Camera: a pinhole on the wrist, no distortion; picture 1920 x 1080 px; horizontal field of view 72.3 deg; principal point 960.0 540.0 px. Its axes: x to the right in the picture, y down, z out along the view. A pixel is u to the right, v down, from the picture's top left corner.
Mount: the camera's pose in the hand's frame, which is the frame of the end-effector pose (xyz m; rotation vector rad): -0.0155 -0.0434 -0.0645 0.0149 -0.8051 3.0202
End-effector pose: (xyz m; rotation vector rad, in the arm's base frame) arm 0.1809 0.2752 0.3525 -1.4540 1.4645 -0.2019
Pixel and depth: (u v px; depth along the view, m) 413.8 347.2 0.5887
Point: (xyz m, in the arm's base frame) 0.7600 0.2646 0.1939
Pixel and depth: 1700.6 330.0 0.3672
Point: 0.4446 0.5571 0.4560
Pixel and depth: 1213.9 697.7 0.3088
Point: 0.4445 0.3724 0.4678
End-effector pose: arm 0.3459 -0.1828 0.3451 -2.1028 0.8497 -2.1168
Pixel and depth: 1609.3 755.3 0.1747
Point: 0.4763 -0.0372 0.3090
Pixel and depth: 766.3 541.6 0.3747
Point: 0.6648 -0.0932 0.4578
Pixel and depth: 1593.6 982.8 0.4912
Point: 0.7779 0.1836 0.2663
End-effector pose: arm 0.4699 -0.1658 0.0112 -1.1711 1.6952 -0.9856
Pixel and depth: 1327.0 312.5 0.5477
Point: 1.0025 -0.1340 0.0968
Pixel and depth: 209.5 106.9 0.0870
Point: 0.5039 -0.2189 0.0532
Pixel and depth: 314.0 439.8 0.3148
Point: 0.6964 -0.3785 0.0744
